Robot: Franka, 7 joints.
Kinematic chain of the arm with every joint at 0, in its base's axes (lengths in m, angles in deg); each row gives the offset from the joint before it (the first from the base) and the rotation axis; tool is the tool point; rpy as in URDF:
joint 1: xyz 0 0 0.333 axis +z
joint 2: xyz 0 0 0 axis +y
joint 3: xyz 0 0 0.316 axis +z
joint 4: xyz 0.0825 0 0 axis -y
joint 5: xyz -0.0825 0 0.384 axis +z
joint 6: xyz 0 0 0 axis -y
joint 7: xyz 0.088 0 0 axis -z
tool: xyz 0 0 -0.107 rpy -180 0 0
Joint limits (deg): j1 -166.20..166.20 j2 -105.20..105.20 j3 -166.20..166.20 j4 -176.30..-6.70 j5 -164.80..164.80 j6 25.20..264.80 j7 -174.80..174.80
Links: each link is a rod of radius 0.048 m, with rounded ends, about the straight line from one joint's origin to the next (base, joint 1, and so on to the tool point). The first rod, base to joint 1, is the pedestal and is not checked.
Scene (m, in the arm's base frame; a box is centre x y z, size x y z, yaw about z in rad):
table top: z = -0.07
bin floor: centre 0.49 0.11 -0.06 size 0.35 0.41 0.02 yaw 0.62
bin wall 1: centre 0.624 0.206 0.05 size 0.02 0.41 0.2 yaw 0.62
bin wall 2: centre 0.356 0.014 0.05 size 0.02 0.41 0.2 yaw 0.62
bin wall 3: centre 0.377 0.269 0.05 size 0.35 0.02 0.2 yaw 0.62
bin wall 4: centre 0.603 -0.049 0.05 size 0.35 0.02 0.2 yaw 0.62
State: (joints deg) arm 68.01 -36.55 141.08 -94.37 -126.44 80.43 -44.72
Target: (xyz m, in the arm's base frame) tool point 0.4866 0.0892 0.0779
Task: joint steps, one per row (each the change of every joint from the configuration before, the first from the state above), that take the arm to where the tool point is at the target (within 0.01 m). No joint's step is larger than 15 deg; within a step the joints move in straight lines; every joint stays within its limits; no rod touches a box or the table.
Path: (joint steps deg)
1: -9.73 6.36 -13.20 -5.15 2.38 -1.36 0.00
2: -9.73 6.36 -13.20 -5.16 2.37 -1.35 0.00
3: -9.73 6.36 -13.20 -5.15 2.38 -1.36 0.00
4: -9.73 6.35 -13.20 -5.16 2.38 -1.36 0.00
5: -9.73 6.36 -13.19 -5.15 2.37 -1.35 0.00
6: -9.73 6.36 -13.20 -5.16 2.38 -1.36 0.00
7: -9.73 6.36 -13.20 -5.15 2.37 -1.36 0.00
8: -9.73 6.36 -13.20 -5.15 2.38 -1.36 0.00
9: -0.41 10.32 -1.35 3.05 -1.70 4.13 0.00
10: -0.41 10.33 -1.34 3.05 -1.71 4.13 0.00
11: -0.42 10.33 -1.35 3.05 -1.70 4.12 0.00

